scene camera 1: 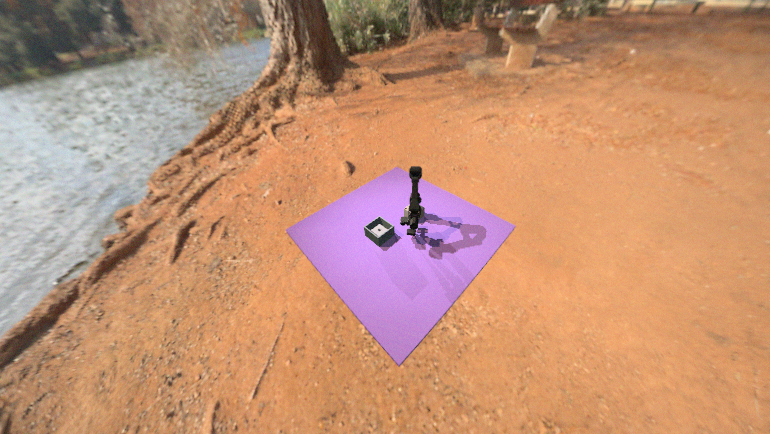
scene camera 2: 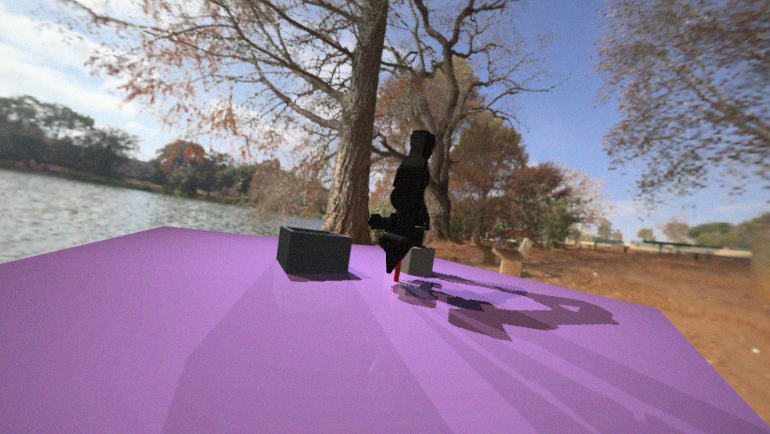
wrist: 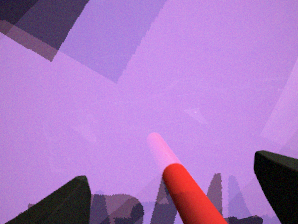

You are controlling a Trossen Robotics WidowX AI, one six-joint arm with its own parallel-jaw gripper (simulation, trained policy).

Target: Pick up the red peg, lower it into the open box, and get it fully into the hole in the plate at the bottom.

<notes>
I see my gripper (scene camera 2: pixel 392 269) and a dark box (scene camera 2: pixel 304 251).
My gripper is seen too in the wrist view (wrist: pixel 173 175). The wrist view does not show the dark box: it is out of frame.
</notes>
